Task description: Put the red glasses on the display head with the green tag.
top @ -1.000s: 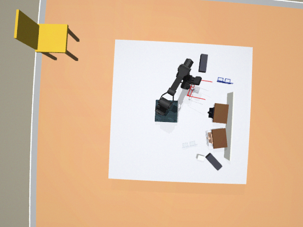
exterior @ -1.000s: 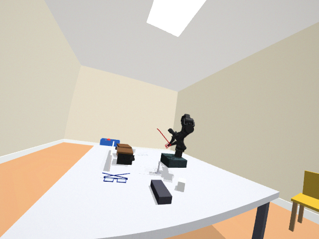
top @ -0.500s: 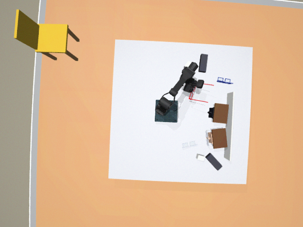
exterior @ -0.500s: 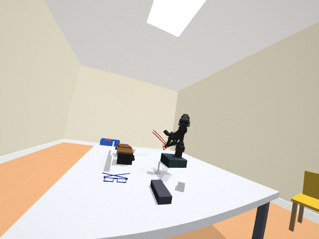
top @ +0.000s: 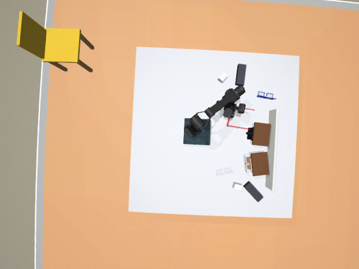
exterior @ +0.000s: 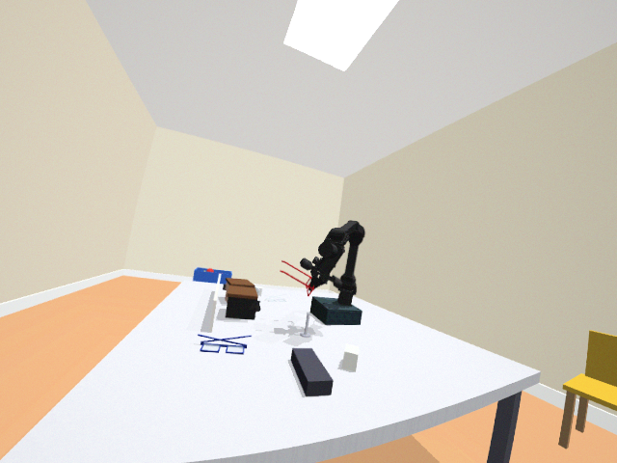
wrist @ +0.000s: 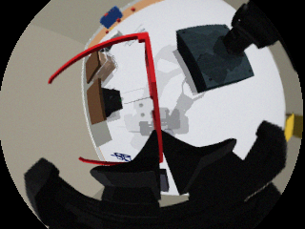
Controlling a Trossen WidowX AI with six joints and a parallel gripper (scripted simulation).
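Now: gripper tip 25 cm short of the dark-faced display head, 10 cm above it and 9 cm to the left of it. From my gripper tip the other things lie so: grey panel 40 cm ahead, 17 cm to the right, 11 cm below; then upright pin 14 cm below, 6 cm to the left, 1 cm ahead; then skin-toned display head 31 cm to the right, 29 cm ahead, 10 cm below.
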